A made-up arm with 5 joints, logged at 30 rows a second.
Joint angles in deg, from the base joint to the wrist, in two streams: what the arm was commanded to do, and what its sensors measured. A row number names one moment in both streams.
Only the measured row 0 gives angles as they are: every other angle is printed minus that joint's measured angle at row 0.
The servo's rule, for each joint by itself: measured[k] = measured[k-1] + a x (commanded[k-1-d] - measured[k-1]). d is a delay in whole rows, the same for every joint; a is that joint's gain. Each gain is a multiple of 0.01, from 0.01 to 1. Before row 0 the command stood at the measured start. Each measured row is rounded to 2 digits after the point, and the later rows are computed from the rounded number. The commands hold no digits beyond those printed.
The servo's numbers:
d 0
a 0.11 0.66 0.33 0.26 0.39
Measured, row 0: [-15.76 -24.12 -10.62 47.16 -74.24]
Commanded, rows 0 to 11: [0.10 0.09 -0.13 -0.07 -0.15]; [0.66 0.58 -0.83 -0.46 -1.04]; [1.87 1.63 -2.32 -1.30 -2.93]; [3.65 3.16 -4.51 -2.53 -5.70]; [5.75 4.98 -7.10 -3.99 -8.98]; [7.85 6.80 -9.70 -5.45 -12.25]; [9.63 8.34 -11.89 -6.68 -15.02]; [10.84 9.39 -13.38 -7.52 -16.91]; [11.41 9.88 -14.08 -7.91 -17.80]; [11.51 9.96 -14.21 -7.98 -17.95]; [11.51 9.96 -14.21 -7.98 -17.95]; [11.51 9.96 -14.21 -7.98 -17.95]
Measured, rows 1 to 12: [0.01 0.06 -0.04 -0.02 -0.06]; [0.08 0.40 -0.30 -0.13 -0.44]; [0.28 1.21 -0.97 -0.43 -1.41]; [0.65 2.50 -2.14 -0.98 -3.08]; [1.21 4.14 -3.78 -1.76 -5.38]; [1.94 5.90 -5.73 -2.72 -8.06]; [2.79 7.51 -7.76 -3.75 -10.77]; [3.68 8.75 -9.61 -4.73 -13.16]; [4.53 9.50 -11.09 -5.56 -14.97]; [5.30 9.80 -12.12 -6.19 -16.13]; [5.98 9.91 -12.81 -6.66 -16.84]; [6.59 9.94 -13.27 -7.00 -17.27]
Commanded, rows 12 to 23: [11.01 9.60 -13.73 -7.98 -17.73]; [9.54 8.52 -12.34 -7.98 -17.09]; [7.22 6.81 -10.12 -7.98 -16.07]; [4.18 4.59 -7.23 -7.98 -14.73]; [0.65 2.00 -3.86 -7.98 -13.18]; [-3.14 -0.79 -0.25 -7.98 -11.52]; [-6.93 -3.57 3.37 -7.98 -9.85]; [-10.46 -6.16 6.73 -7.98 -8.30]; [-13.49 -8.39 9.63 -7.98 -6.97]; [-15.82 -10.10 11.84 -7.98 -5.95]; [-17.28 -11.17 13.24 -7.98 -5.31]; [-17.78 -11.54 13.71 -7.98 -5.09]
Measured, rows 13 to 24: [7.08 9.72 -13.42 -7.25 -17.45]; [7.35 8.93 -13.06 -7.44 -17.31]; [7.34 7.53 -12.09 -7.58 -16.83]; [6.99 5.59 -10.49 -7.68 -16.01]; [6.29 3.22 -8.30 -7.76 -14.91]; [5.25 0.57 -5.64 -7.82 -13.59]; [3.91 -2.16 -2.67 -7.86 -12.13]; [2.33 -4.80 0.43 -7.89 -10.64]; [0.59 -7.17 3.47 -7.91 -9.21]; [-1.22 -9.10 6.23 -7.93 -7.94]; [-2.99 -10.47 8.54 -7.94 -6.91]; [-4.62 -11.18 10.25 -7.95 -6.20]
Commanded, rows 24 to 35: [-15.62 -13.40 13.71 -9.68 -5.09]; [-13.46 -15.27 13.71 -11.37 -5.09]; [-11.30 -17.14 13.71 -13.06 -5.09]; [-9.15 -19.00 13.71 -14.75 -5.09]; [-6.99 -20.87 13.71 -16.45 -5.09]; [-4.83 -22.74 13.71 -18.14 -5.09]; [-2.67 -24.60 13.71 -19.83 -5.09]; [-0.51 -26.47 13.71 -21.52 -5.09]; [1.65 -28.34 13.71 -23.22 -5.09]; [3.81 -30.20 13.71 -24.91 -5.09]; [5.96 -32.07 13.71 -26.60 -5.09]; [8.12 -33.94 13.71 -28.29 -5.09]
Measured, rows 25 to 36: [-5.83 -12.65 11.39 -8.40 -5.77]; [-6.67 -14.38 12.16 -9.17 -5.50]; [-7.18 -16.20 12.67 -10.18 -5.34]; [-7.40 -18.05 13.01 -11.37 -5.24]; [-7.35 -19.91 13.24 -12.69 -5.18]; [-7.07 -21.78 13.40 -14.11 -5.14]; [-6.59 -23.64 13.50 -15.60 -5.12]; [-5.92 -25.51 13.57 -17.14 -5.11]; [-5.09 -27.38 13.62 -18.72 -5.10]; [-4.11 -29.24 13.65 -20.33 -5.10]; [-3.00 -31.11 13.67 -21.96 -5.10]; [-1.78 -32.98 13.68 -23.61 -5.10]
